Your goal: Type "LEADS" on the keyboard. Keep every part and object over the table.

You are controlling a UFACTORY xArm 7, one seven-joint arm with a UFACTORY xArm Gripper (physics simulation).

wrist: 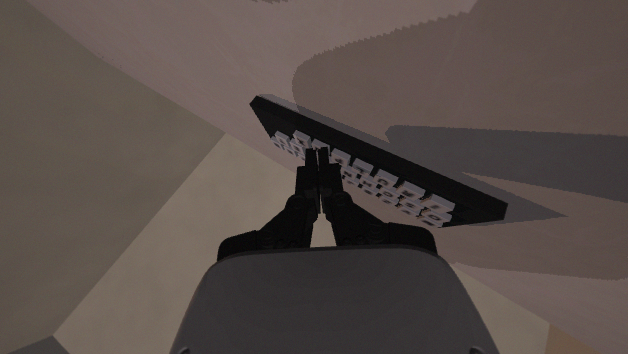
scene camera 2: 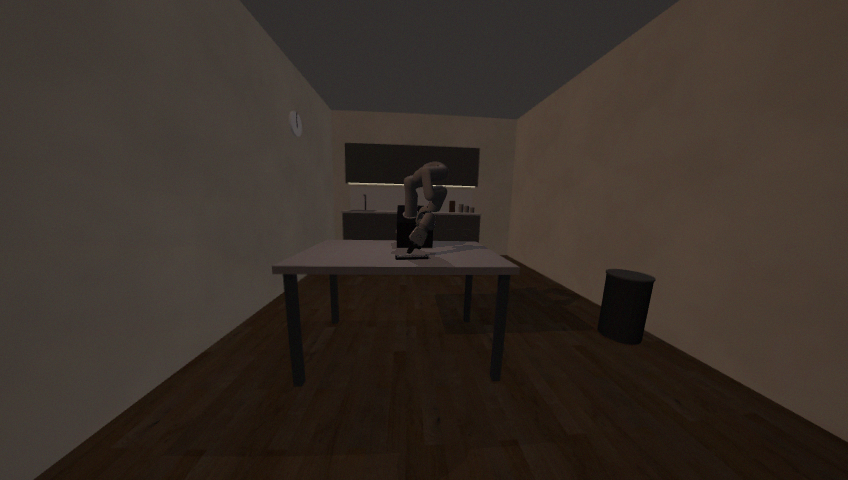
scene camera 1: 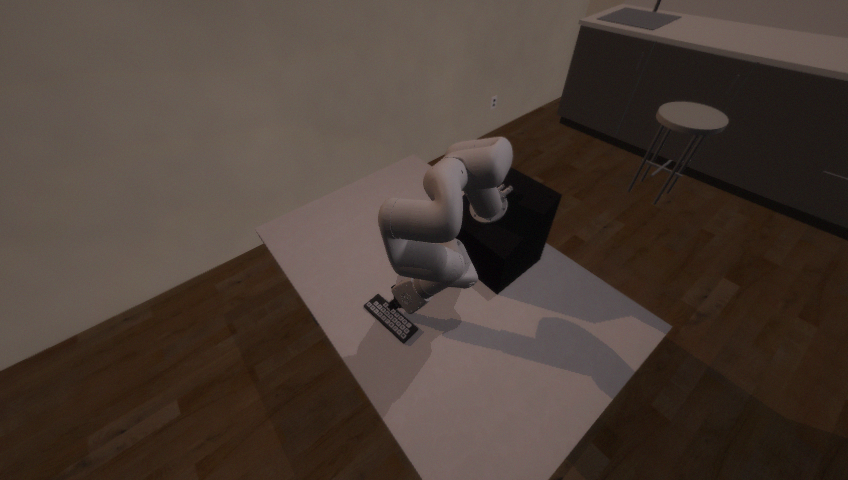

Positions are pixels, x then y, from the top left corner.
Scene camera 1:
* my gripper: 391, 306
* black keyboard: 394, 321
